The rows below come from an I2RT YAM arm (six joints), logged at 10 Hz.
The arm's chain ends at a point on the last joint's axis. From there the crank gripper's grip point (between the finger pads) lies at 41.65 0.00 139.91 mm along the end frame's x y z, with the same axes.
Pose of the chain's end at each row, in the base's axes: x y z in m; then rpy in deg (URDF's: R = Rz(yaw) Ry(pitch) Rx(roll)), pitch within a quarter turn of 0, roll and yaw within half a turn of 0:
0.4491 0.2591 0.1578 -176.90 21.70 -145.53
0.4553 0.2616 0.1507 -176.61 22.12 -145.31
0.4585 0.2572 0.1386 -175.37 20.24 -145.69
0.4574 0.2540 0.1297 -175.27 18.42 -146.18
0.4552 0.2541 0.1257 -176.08 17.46 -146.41
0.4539 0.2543 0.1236 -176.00 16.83 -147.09
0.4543 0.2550 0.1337 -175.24 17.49 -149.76
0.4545 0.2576 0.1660 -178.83 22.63 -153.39
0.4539 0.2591 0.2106 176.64 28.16 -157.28
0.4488 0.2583 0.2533 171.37 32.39 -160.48
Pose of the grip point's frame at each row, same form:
0.4641 0.2602 0.0126 -176.90 21.70 -145.53
0.4715 0.2628 0.0056 -176.61 22.12 -145.31
0.4724 0.2530 -0.0067 -175.37 20.24 -145.69
0.4676 0.2469 -0.0158 -175.27 18.42 -146.18
0.4623 0.2473 -0.0199 -176.08 17.46 -146.41
0.4597 0.2464 -0.0221 -176.00 16.83 -147.09
0.4620 0.2461 -0.0118 -175.24 17.49 -149.76
0.4695 0.2619 0.0209 -178.83 22.63 -153.39
0.4777 0.2779 0.0678 176.64 28.16 -157.28
0.4785 0.2911 0.1142 171.37 32.39 -160.48

